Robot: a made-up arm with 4 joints.
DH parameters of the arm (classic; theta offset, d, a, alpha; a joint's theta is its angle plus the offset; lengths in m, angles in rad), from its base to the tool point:
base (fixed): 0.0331 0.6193 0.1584 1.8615
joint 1: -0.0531 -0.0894 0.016 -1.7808
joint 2: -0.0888 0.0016 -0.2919 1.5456
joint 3: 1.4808 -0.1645 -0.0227 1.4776
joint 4: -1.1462 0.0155 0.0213 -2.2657
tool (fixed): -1.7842 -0.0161 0 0
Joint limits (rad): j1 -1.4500..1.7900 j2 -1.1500..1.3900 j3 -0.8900..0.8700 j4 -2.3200..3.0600
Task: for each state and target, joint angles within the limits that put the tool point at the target. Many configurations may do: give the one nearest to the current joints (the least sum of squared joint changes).
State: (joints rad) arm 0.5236 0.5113 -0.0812 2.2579
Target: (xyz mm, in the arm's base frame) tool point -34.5 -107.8 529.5
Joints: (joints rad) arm 0.4803 1.3763 -0.3701 2.2705
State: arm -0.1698 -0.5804 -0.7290 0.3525
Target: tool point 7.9 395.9 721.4
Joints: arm -0.7356 -0.6264 -0.8900 0.0562
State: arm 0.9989 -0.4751 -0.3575 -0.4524
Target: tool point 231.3 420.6 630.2
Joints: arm 1.3109 -0.6447 -0.4420 -0.5101
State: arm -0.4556 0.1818 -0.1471 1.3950
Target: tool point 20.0 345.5 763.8
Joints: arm -0.8135 -0.4881 -0.1674 1.1671
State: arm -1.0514 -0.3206 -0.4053 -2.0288
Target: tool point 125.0 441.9 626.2
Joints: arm -0.2184 -1.0309 -0.8900 -1.9190
